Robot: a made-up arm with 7 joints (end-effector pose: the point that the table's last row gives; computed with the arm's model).
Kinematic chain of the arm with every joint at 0, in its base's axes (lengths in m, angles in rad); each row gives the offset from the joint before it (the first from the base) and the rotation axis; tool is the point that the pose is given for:
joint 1: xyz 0 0 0.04 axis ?
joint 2: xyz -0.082 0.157 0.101 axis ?
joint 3: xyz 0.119 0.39 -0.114 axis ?
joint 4: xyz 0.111 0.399 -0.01 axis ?
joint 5: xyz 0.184 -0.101 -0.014 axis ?
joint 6: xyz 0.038 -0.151 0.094 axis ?
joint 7: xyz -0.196 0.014 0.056 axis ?
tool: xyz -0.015 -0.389 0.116
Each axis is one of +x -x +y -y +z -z.
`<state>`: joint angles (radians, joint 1 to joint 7).
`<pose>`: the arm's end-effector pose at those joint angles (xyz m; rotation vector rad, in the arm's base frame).
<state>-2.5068 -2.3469 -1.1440 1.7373 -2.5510 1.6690 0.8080</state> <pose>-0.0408 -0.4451 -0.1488 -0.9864 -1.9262 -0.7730</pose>
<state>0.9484 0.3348 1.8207 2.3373 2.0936 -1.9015 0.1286</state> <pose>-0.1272 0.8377 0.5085 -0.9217 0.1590 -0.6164</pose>
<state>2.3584 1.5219 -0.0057 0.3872 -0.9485 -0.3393 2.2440</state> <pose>0.1609 0.0688 -0.5416 0.5889 0.2270 -0.6157</pose>
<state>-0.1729 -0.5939 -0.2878 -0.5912 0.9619 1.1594 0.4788</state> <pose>0.7158 0.9372 -0.0241 -1.3302 1.2925 -0.0176</pose>
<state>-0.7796 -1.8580 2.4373 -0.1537 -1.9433 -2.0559 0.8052</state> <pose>0.6616 0.2446 -0.3319 0.9808 -1.3816 2.5073</pose>
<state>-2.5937 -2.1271 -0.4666 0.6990 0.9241 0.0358 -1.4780</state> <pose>0.4325 -0.2283 0.8161 -0.2024 -0.2861 1.6087</pose>
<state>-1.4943 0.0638 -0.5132 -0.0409 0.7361 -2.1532 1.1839</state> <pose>-0.1847 0.7072 0.3235 2.1565 1.8544 -0.4965</pose>
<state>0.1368 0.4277 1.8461 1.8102 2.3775 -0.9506 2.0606</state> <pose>0.3194 0.6529 0.4584 -0.1573 0.5305 0.9327</pose>
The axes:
joint 1: +y
joint 2: +x
joint 3: -y
joint 4: -z
joint 5: -x
joint 6: +y
joint 7: +z

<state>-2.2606 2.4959 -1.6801 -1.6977 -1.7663 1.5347 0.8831</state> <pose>-0.4823 -0.6957 -0.8548 0.8739 -1.8184 0.8932</pose>
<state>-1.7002 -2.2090 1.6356 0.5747 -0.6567 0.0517 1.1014</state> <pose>0.0328 0.0922 0.0909 -2.8300 -0.5328 0.7990</pose>
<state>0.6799 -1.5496 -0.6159 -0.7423 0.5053 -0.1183 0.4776</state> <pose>0.2312 0.1219 -0.8001 -1.1616 1.7931 1.3399</pose>
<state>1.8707 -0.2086 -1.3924 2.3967 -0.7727 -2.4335 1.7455</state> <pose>-0.1973 1.0895 0.0862 1.0484 -0.2726 -2.0888</pose>
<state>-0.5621 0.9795 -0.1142 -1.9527 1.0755 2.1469 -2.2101</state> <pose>-0.9328 0.8488 0.8201 -0.2911 -1.0430 -1.7847</pose>
